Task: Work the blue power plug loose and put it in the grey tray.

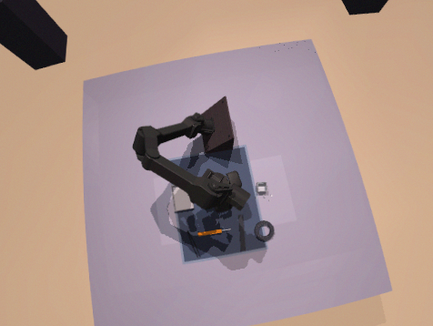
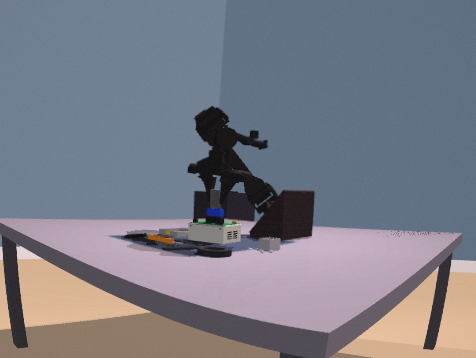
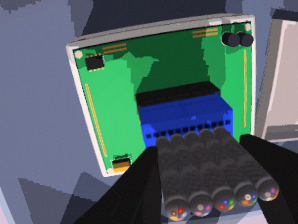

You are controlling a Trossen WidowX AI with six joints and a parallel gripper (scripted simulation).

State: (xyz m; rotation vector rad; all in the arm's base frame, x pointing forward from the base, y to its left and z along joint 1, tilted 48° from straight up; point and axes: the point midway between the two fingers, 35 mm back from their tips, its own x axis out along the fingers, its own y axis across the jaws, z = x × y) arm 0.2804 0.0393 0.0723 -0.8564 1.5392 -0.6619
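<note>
The blue power plug is 2 cm below my gripper tip. Round my gripper tip: black bar: 19 cm ahead, 11 cm below, 9 cm to the left; grey tray: 14 cm to the right, 11 cm below; dark blue mat: 11 cm below, 5 cm ahead.
</note>
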